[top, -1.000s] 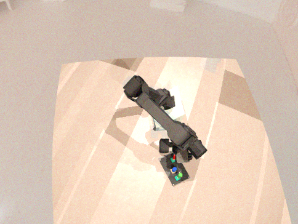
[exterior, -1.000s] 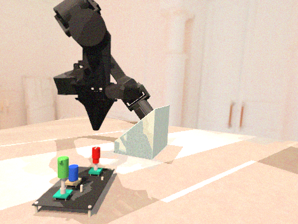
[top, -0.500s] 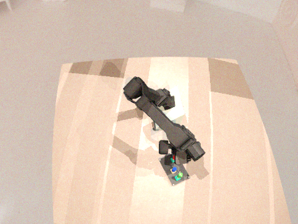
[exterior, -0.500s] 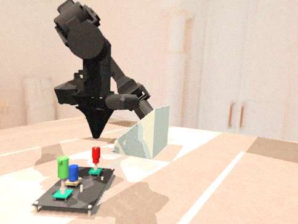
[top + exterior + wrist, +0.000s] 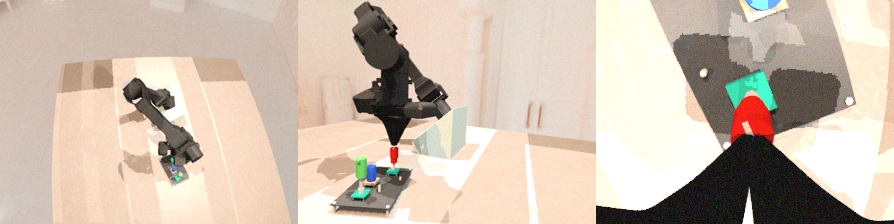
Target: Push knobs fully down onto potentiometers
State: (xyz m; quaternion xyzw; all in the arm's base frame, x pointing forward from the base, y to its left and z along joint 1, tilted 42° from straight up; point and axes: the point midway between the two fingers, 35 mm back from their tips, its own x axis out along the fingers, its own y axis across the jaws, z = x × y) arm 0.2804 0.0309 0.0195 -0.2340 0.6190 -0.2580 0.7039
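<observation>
Right now my gripper tip is 20 mm above the red knob.
</observation>
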